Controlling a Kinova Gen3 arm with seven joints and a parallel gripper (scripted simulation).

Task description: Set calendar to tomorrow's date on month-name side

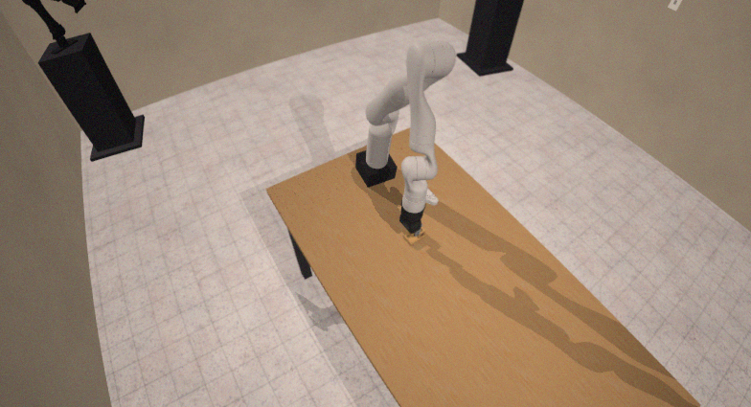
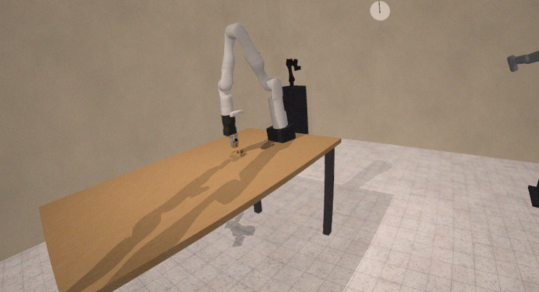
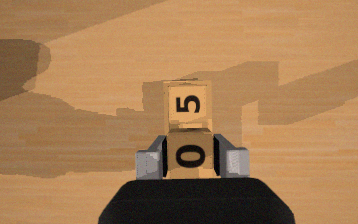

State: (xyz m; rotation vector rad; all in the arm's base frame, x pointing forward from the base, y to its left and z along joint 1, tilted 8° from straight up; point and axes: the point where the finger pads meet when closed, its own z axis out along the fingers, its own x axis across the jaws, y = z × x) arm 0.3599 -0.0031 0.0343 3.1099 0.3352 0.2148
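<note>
My hand is 60 mm above the wooden tray and 20 mm to the right of it. Round my hand: wooden date cube 10 mm below.
</note>
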